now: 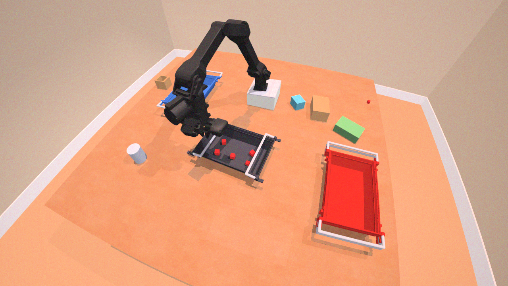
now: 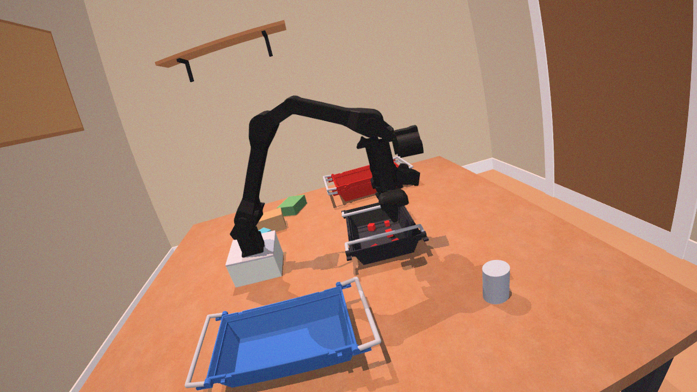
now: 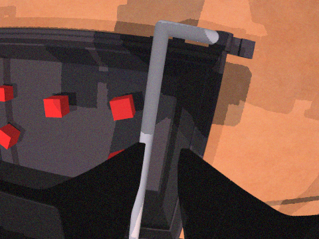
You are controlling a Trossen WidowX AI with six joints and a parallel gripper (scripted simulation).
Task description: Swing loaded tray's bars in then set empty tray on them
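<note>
My gripper tip is 32 cm past the blue tray, 22 cm to the left of it and 5 cm above it. From my gripper tip the other things lie so: cyan cube (38 cm behind, 33 cm to the left, 8 cm below); then orange block (44 cm to the left, 36 cm behind, 7 cm below); then grey cylinder (28 cm to the right, 11 cm ahead, 6 cm below).
</note>
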